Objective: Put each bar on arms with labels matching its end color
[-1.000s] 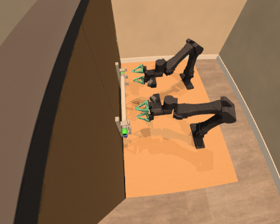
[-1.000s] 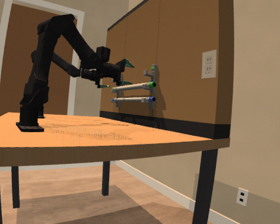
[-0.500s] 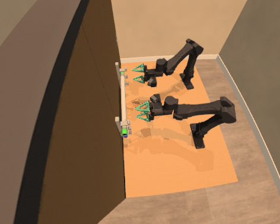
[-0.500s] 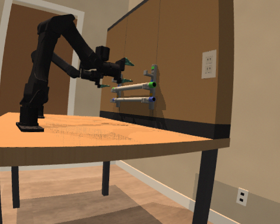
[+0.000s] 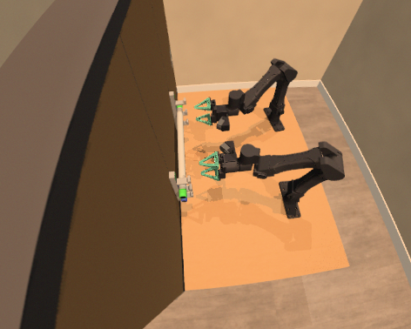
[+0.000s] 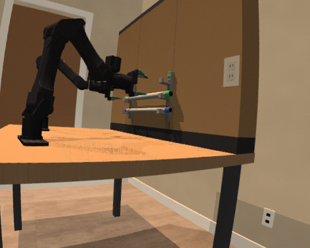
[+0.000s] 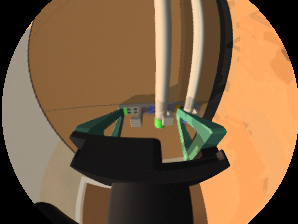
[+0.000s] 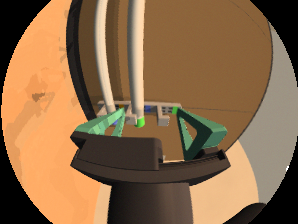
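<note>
The green-ended bar lies 140 mm to the right of my left hand, 100 mm ahead of it and 30 mm below it. The rest, counted from my left hand: wall socket 690 mm to the right, 190 mm ahead, 40 mm above; brown wall panel 200 mm ahead, 160 mm above, 130 mm to the right; blue-ended bar 140 mm to the right, 110 mm below, 100 mm ahead.
Right now the green-ended bar is 7 cm ahead of my right hand, 16 cm to the left of it and 4 cm below it. The rest, counted from my right hand: wall socket 16 cm ahead, 40 cm to the right, 3 cm above; brown wall panel 16 cm ahead, 16 cm to the left, 16 cm above; blue-ended bar 7 cm ahead, 15 cm to the left, 11 cm below.
</note>
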